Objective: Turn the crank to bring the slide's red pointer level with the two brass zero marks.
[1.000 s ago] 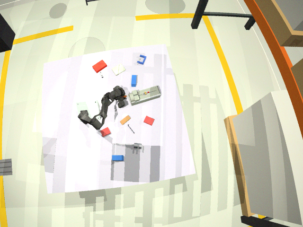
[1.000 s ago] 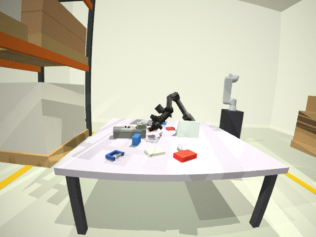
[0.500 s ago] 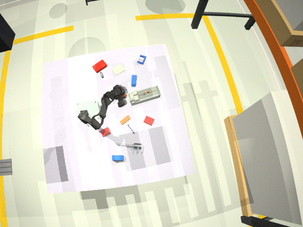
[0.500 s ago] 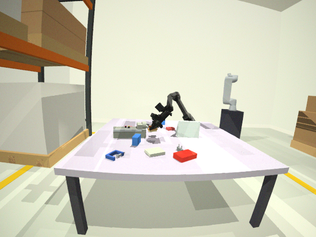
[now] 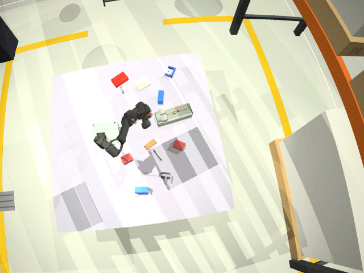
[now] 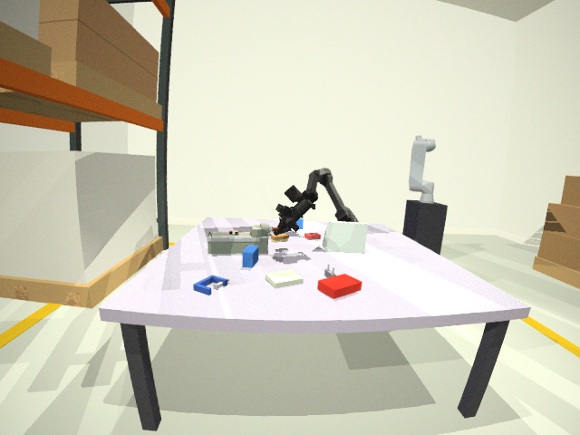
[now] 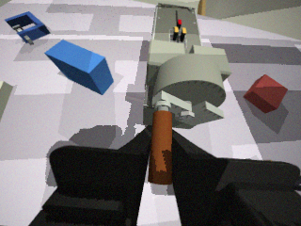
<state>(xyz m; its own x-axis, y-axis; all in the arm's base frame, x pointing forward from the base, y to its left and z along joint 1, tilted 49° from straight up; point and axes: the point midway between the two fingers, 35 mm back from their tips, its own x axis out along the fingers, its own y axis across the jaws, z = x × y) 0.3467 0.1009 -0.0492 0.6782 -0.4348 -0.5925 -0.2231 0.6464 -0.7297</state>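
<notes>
The crank lies 1 cm to the right of my gripper tip and 2 cm above it. Also, from my gripper tip: red pointer 19 cm ahead, 1 cm to the left; then orange-brown crank handle 2 cm behind, 2 cm above; then brown block 2 cm behind, 19 cm to the right, 7 cm below.
</notes>
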